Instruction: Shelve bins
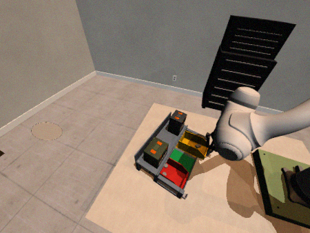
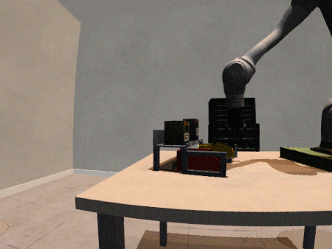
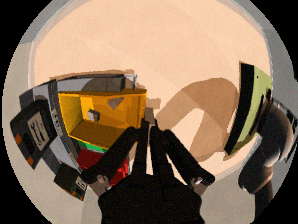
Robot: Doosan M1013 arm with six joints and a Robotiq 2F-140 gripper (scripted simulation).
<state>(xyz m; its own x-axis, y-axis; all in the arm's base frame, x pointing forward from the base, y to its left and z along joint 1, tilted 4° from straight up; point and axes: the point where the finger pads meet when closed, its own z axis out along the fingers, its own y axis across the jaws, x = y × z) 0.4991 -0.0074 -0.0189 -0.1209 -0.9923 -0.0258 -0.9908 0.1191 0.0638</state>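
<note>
My hand is 10 cm short of the yellow bin and 1 cm to the left of it. From my hand the other things lie so: dark box: 23 cm ahead, 11 cm above, 3 cm to the right; red bin: 21 cm to the left, 17 cm ahead, 1 cm below.
</note>
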